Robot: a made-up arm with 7 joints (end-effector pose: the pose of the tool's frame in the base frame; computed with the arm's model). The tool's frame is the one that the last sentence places.
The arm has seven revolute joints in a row. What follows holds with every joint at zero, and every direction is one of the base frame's.
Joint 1 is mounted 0.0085 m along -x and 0.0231 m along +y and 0.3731 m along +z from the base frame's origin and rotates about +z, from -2.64 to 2.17 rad.
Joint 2 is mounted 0.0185 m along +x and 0.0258 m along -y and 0.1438 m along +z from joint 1 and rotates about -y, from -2.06 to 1.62 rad.
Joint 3 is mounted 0.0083 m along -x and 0.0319 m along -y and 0.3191 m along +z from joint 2 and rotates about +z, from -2.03 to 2.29 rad.
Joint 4 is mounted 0.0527 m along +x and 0.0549 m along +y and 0.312 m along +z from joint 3 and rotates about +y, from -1.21 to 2.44 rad.
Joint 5 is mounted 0.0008 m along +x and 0.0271 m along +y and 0.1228 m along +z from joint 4 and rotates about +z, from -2.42 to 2.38 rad.
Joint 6 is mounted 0.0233 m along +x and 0.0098 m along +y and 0.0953 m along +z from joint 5 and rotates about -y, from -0.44 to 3.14 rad.
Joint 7 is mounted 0.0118 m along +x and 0.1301 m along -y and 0.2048 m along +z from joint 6 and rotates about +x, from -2.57 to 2.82 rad.
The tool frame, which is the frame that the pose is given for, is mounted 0.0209 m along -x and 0.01 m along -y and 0.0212 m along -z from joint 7; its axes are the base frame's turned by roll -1.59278, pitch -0.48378 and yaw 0.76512 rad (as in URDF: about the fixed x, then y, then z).
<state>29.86 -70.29 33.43 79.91 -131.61 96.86 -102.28</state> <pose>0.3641 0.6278 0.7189 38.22 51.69 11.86</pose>
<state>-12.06 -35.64 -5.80 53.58 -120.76 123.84 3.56</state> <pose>0.5685 0.0878 1.0375 179.00 65.80 32.94</pose>
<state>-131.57 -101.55 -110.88 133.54 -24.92 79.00 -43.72</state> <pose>-0.7525 -0.1814 0.5109 133.01 21.39 67.26</pose>
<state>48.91 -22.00 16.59 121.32 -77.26 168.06 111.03</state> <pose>0.1958 0.3230 1.1380 9.86 -48.42 109.39</pose>
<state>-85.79 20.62 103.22 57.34 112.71 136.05 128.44</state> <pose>0.0856 0.2628 1.0099 158.68 32.66 -15.82</pose>
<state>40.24 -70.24 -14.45 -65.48 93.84 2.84 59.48</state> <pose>0.5208 0.6030 1.0509 -12.31 -38.71 117.41</pose>
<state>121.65 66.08 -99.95 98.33 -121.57 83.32 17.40</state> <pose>0.5603 -0.1647 0.9689 -105.18 11.18 81.36</pose>
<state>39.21 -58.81 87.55 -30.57 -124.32 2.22 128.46</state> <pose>0.7622 0.2798 1.1411 -2.37 12.19 -64.57</pose>
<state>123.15 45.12 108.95 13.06 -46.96 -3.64 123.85</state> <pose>0.3742 -0.6311 1.2379 13.48 -54.96 152.52</pose>
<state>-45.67 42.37 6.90 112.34 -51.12 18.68 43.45</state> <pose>-0.0171 0.0917 1.2478 -85.33 -1.40 -52.20</pose>
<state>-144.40 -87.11 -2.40 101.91 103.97 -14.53 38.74</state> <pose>-0.3552 -0.3390 0.1214 145.42 40.14 -76.27</pose>
